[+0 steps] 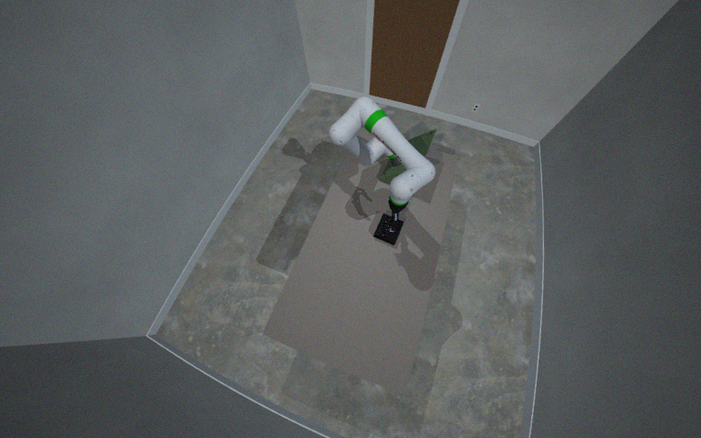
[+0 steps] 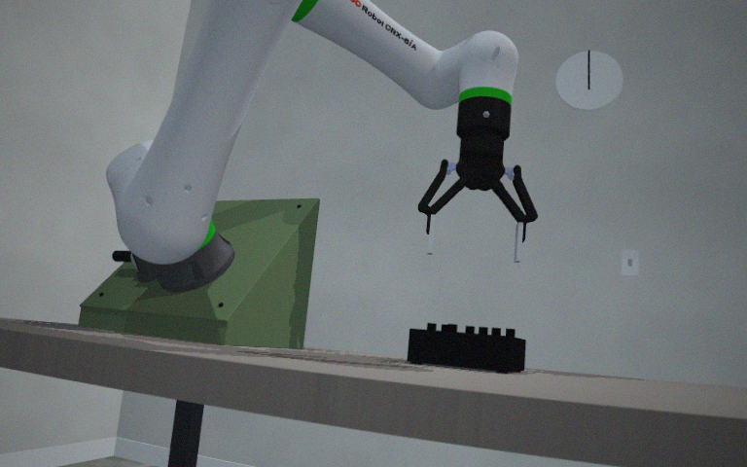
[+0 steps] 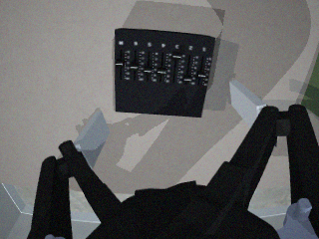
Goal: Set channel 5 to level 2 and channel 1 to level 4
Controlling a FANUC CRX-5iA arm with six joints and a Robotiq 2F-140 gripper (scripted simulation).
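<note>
My gripper is now 6 cm past the fader, 1 cm to the left of it and 13 cm above it.
</note>
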